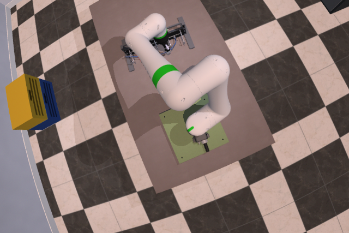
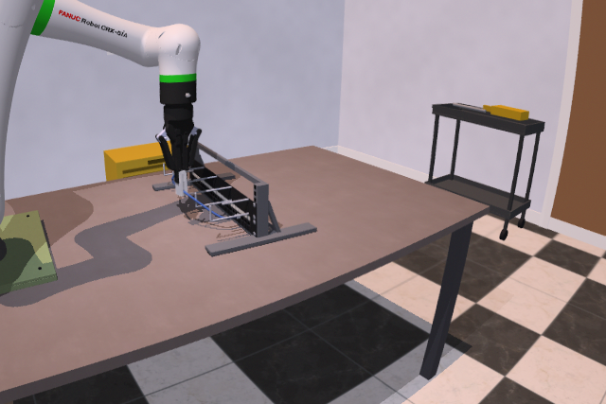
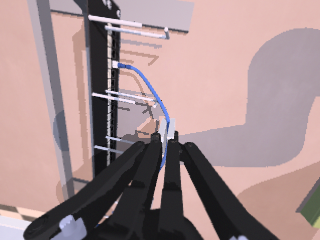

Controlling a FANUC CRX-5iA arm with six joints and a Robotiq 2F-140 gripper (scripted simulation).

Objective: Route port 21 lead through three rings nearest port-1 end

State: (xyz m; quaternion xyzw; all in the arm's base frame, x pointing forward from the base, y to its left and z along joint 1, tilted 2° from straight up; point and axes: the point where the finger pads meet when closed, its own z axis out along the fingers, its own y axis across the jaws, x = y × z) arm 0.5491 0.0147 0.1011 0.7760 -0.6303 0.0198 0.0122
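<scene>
My gripper is now 150 mm short of the black patch-panel rack, 70 mm to the right of it and 50 mm above it.
</scene>
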